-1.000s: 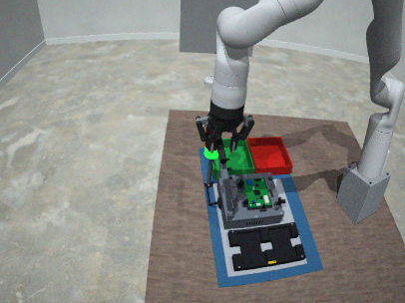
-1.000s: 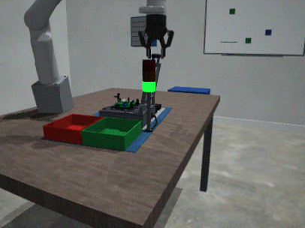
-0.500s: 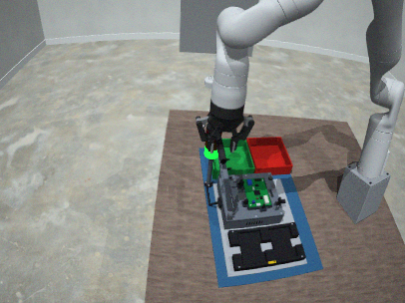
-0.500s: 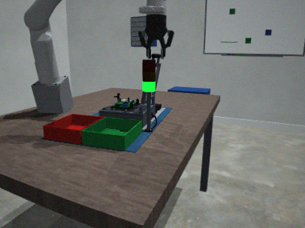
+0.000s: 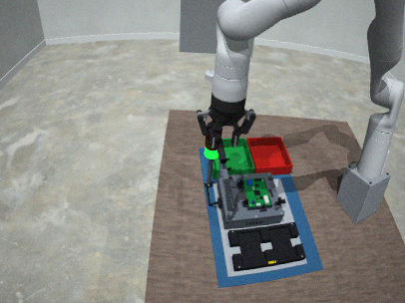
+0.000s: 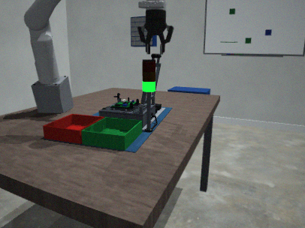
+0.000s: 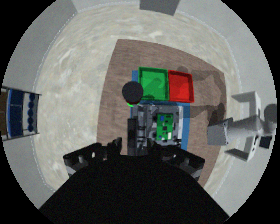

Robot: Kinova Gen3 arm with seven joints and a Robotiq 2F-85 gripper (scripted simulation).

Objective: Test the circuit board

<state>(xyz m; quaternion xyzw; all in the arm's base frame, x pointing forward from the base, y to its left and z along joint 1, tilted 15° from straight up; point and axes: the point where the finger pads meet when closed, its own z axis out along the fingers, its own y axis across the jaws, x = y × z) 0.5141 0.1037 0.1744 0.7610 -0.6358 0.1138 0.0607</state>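
Now: the green circuit board 220 mm below my hand, 130 mm behind it and 20 mm to the right of it. Also, from my hand: clear lid 110 mm below, 10 mm behind; red bin 280 mm below, 230 mm to the right, 200 mm behind; green bin 280 mm below, 210 mm to the right, 50 mm behind.
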